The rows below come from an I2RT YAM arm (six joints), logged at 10 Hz.
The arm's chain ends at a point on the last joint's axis. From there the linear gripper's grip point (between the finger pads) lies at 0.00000 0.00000 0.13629 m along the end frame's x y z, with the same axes.
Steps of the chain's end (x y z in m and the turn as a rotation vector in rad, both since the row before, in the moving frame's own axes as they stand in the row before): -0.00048 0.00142 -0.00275 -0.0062 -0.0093 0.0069; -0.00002 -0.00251 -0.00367 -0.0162 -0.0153 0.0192; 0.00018 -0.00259 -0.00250 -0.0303 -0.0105 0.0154; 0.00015 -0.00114 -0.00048 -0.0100 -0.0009 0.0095; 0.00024 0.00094 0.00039 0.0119 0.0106 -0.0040; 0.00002 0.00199 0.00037 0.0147 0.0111 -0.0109; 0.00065 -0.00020 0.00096 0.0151 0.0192 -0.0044; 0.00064 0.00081 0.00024 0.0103 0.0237 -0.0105; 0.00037 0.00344 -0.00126 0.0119 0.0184 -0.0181; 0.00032 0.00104 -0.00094 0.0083 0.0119 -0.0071; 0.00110 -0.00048 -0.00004 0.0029 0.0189 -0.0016
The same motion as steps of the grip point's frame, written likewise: -0.00175 0.00226 -0.00276 -0.0062 -0.0093 0.0069; -0.00213 -0.00032 -0.00370 -0.0162 -0.0153 0.0192; -0.00128 0.00153 -0.00257 -0.0303 -0.0105 0.0154; 0.00002 0.00022 -0.00049 -0.0100 -0.0009 0.0095; 0.00168 -0.00068 0.00037 0.0119 0.0106 -0.0040; 0.00152 -0.00002 0.00035 0.0147 0.0111 -0.0109; 0.00326 -0.00226 0.00092 0.0151 0.0192 -0.0044; 0.00386 -0.00061 0.00019 0.0103 0.0237 -0.0105; 0.00286 0.00180 -0.00129 0.0119 0.0184 -0.0181; 0.00194 -0.00010 -0.00095 0.0083 0.0119 -0.0071; 0.00368 -0.00088 -0.00006 0.0029 0.0189 -0.0016
